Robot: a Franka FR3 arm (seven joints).
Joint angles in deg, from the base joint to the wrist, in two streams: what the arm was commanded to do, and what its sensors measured. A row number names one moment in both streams.
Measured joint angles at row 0: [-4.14 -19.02 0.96 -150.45 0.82 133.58 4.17]
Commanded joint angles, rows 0 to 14: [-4.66 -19.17 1.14 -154.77 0.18 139.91 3.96]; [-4.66 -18.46 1.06 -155.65 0.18 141.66 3.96]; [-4.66 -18.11 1.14 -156.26 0.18 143.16 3.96]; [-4.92 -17.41 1.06 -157.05 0.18 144.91 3.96]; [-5.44 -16.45 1.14 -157.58 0.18 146.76 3.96]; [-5.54 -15.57 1.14 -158.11 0.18 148.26 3.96]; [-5.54 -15.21 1.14 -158.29 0.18 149.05 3.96]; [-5.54 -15.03 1.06 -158.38 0.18 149.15 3.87]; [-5.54 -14.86 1.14 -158.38 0.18 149.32 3.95]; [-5.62 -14.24 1.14 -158.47 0.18 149.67 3.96]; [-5.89 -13.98 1.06 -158.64 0.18 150.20 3.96]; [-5.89 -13.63 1.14 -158.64 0.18 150.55 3.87]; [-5.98 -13.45 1.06 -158.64 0.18 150.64 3.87]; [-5.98 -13.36 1.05 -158.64 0.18 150.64 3.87]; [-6.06 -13.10 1.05 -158.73 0.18 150.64 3.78]
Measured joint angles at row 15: [-5.05 -13.57 0.80 -157.75 0.82 148.91 4.18]
